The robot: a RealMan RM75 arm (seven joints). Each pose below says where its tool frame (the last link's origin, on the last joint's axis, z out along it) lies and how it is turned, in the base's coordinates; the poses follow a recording.
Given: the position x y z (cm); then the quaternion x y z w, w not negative.
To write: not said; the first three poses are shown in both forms.
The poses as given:
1: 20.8 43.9 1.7 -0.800 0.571 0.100 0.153
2: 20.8 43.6 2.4 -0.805 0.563 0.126 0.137
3: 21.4 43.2 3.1 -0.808 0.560 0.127 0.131
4: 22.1 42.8 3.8 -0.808 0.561 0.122 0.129
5: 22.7 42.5 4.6 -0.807 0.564 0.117 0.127
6: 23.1 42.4 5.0 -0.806 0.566 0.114 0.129
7: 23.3 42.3 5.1 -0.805 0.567 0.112 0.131
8: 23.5 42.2 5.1 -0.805 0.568 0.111 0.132
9: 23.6 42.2 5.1 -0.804 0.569 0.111 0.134
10: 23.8 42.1 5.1 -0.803 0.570 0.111 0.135
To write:
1: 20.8 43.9 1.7 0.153 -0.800 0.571 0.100
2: 20.8 43.6 2.4 0.137 -0.805 0.563 0.126
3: 21.4 43.2 3.1 0.131 -0.808 0.560 0.127
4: 22.1 42.8 3.8 0.129 -0.808 0.561 0.122
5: 22.7 42.5 4.6 0.127 -0.807 0.564 0.117
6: 23.1 42.4 5.0 0.129 -0.806 0.566 0.114
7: 23.3 42.3 5.1 0.131 -0.805 0.567 0.112
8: 23.5 42.2 5.1 0.132 -0.805 0.568 0.111
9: 23.6 42.2 5.1 0.134 -0.804 0.569 0.111
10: 23.8 42.1 5.1 0.135 -0.803 0.570 0.111
